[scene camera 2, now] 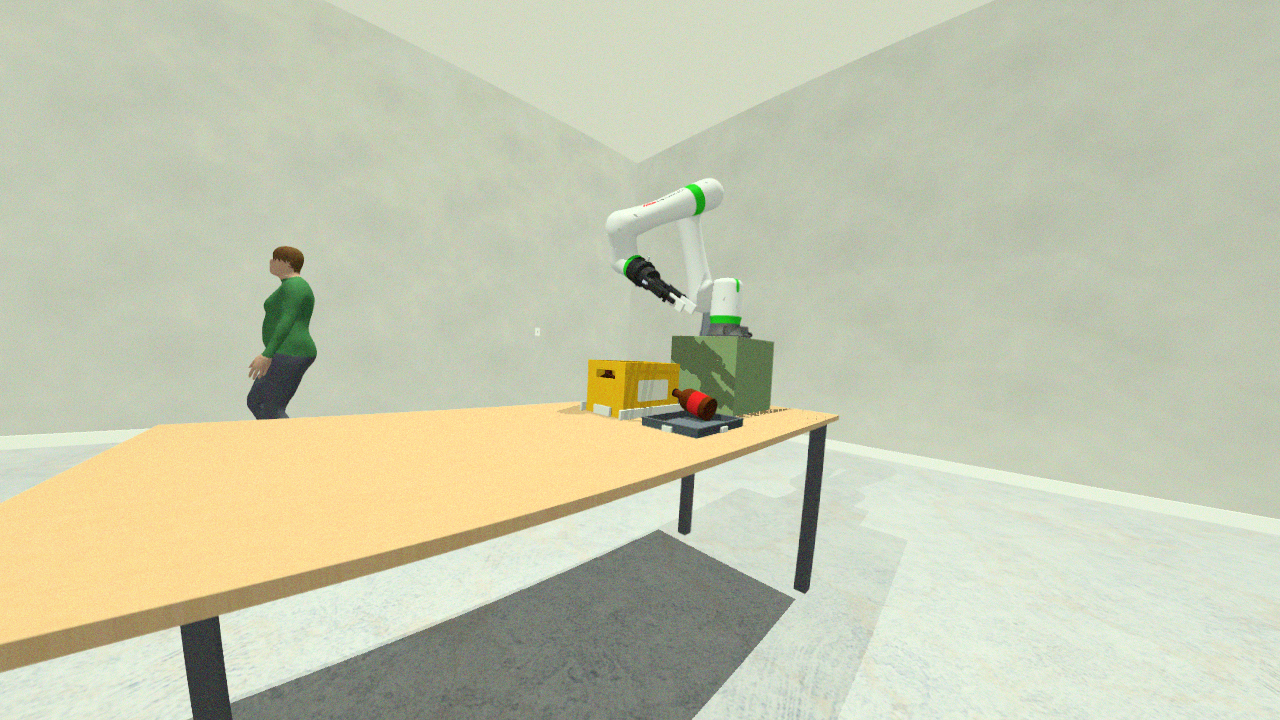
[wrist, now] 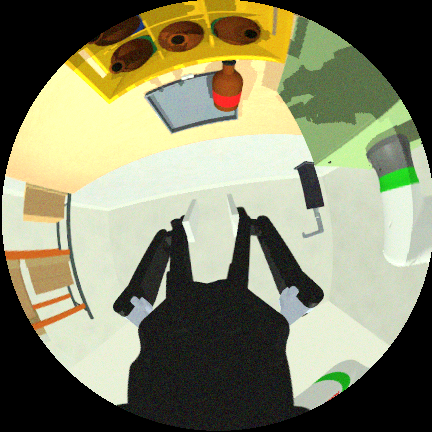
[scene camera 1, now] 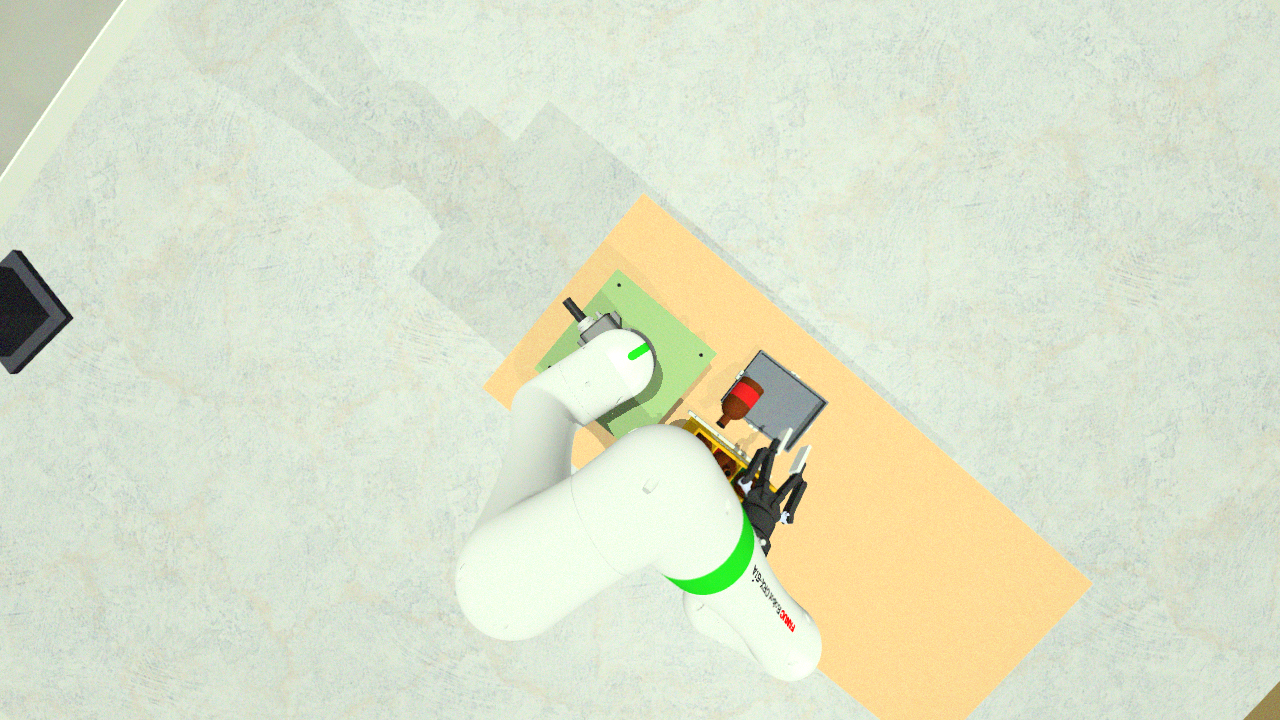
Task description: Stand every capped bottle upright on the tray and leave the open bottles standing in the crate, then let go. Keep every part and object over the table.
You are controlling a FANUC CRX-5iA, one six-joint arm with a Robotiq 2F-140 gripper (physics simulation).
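Frame: origin at the arm's base, x ahead, y left, z up, level; metres.
Where they show: gripper, fingertip midpoint: (scene camera 2: 688,309) (wrist: 212,204) (scene camera 1: 796,438); arm's base, link origin: (scene camera 2: 724,338).
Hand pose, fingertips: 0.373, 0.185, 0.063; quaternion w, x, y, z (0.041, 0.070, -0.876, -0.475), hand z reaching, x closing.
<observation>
Things, the pixels of their top centre, and the offset from my fingertips, as dx, dy, dz. Level surfaces: height alone.
- grey tray, top centre: (scene camera 2: 694,417) (scene camera 1: 775,402) (wrist: 196,105) +0.004, +0.057, -0.323
- yellow crate, top centre: (scene camera 1: 716,487) (scene camera 2: 635,361) +0.039, -0.221, -0.173
- bottle, top centre: (wrist: 177,39) (scene camera 1: 727,473) +0.032, -0.175, -0.185
- wooden table, surface height: dz -0.349
A brown bottle with a red label and a dark top (scene camera 1: 742,396) (scene camera 2: 699,404) (wrist: 227,92) lies tipped over on the grey tray (scene camera 1: 792,404) (scene camera 2: 696,433) (wrist: 182,106), its neck slanting up past the rim towards the crate. The yellow crate (scene camera 1: 692,427) (scene camera 2: 605,398) (wrist: 280,48) stands beside the tray. In the wrist view several brown bottles stand in it, among them one bottle (wrist: 181,36) in the middle; whether their dark tops are caps or mouths I cannot tell. My gripper (scene camera 1: 793,449) (scene camera 2: 684,305) (wrist: 212,204) is partly open and empty, well above the crate and tray, touching neither.
The green pedestal (scene camera 1: 666,344) (scene camera 2: 754,376) (wrist: 340,90) under the arm stands close to the crate and tray. The wooden table (scene camera 1: 895,537) (scene camera 2: 402,465) (wrist: 75,135) carries them. A person in green (scene camera 2: 290,313) is beyond the table.
</observation>
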